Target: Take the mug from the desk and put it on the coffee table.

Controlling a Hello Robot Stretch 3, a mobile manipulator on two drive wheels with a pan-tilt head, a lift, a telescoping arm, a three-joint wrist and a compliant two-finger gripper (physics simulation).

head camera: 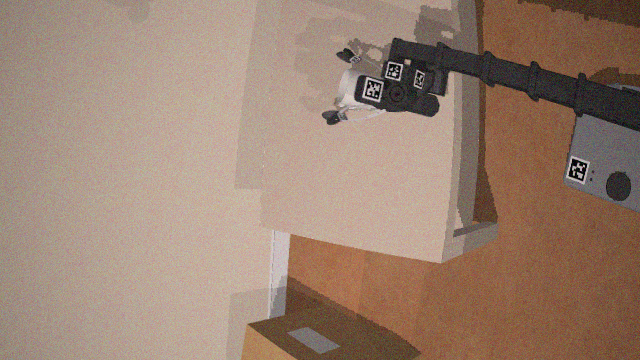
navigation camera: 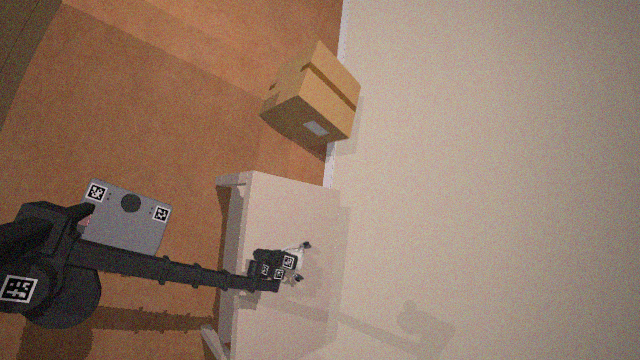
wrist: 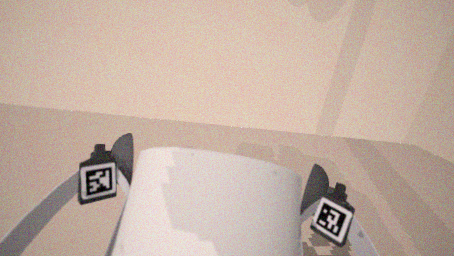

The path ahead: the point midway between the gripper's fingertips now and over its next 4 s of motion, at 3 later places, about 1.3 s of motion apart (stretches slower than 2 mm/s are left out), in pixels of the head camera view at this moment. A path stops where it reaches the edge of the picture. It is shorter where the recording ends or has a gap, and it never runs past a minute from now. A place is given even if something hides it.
The gripper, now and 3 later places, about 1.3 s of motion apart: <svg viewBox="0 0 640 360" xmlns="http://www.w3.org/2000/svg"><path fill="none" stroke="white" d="M332 84L342 86L353 89L326 81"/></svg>
